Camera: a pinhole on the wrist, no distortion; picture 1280 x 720 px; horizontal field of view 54.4 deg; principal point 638.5 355.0 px. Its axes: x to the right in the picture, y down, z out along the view. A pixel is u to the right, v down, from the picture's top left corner.
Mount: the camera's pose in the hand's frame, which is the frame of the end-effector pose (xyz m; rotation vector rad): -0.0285 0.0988 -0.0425 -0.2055 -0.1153 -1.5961
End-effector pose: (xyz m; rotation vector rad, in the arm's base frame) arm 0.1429 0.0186 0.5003 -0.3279 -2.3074 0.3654
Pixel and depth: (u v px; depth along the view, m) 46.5 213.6 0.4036
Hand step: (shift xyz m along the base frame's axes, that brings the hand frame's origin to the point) -0.1533 0.2759 -0.3722
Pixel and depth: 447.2 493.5 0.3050
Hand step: -0.1691 0.1587 -0.2201
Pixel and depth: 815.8 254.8 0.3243
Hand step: -0.1680 0.0526 -0.2571
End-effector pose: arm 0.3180 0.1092 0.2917 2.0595 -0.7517 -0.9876
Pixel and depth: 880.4 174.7 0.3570
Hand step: -0.3182 -0.1287 -0.0366
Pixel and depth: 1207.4 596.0 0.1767
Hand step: -0.1218 -0.0923 -0.0272
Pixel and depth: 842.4 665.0 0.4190
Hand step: -0.2770 -0.2695 -0.1181
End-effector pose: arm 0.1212 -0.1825 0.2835 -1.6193 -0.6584 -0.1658
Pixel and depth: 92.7 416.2 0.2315
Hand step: 0.0789 0.1498 -0.2397
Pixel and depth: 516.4 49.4 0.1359
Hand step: 0.0029 0.0655 -0.1620
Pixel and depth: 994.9 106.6 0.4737
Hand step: -0.1683 0.3977 -0.1808
